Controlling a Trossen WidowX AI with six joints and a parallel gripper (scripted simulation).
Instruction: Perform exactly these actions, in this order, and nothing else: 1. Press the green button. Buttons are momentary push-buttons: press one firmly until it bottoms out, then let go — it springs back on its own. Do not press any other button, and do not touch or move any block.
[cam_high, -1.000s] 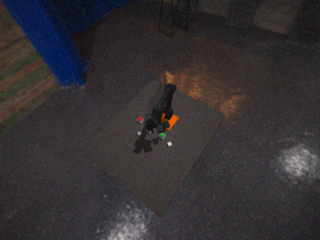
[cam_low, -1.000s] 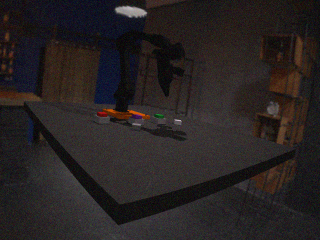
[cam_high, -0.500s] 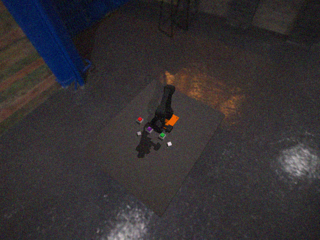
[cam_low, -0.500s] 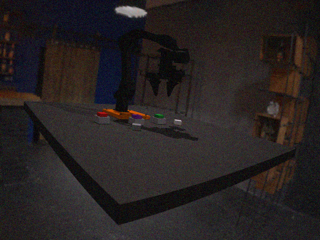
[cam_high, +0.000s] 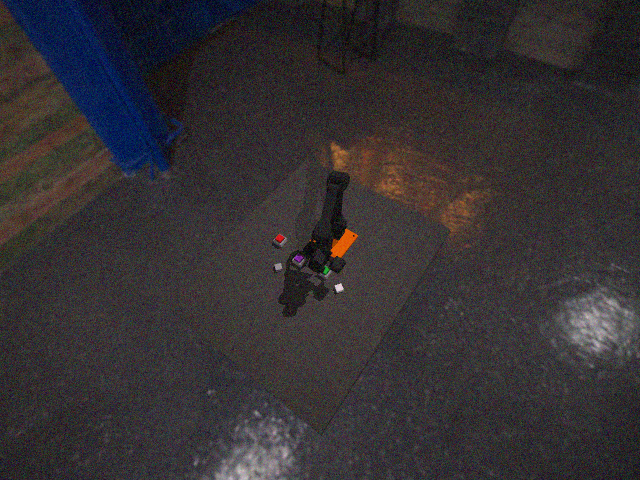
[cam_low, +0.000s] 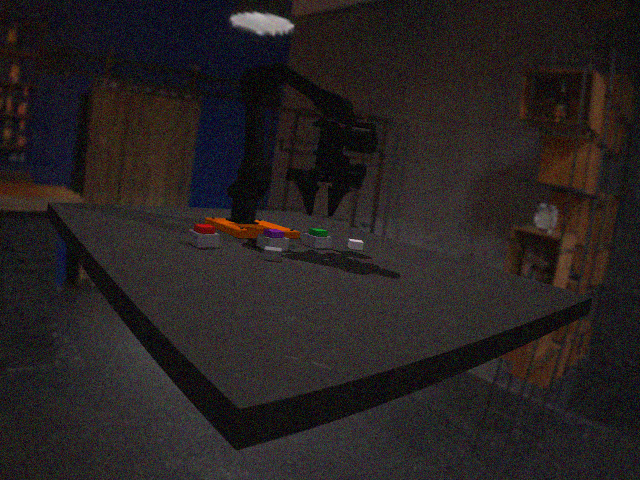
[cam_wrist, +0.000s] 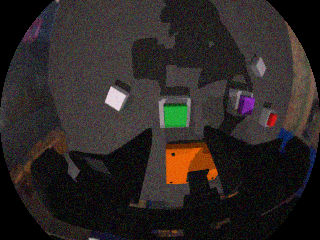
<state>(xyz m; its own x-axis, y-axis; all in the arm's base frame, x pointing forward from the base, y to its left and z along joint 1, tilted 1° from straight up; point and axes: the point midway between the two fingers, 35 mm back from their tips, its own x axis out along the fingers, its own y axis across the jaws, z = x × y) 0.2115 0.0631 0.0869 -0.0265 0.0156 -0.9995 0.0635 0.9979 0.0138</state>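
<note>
Now: gripper tip 4 cm above the green button. Also, from my gripper tip: purple button: 14 cm to the right, 4 cm below, 1 cm ahead; then grey block: 20 cm to the right, 9 cm ahead, 6 cm below; then white block: 10 cm to the left, 6 cm below, 4 cm ahead.
</note>
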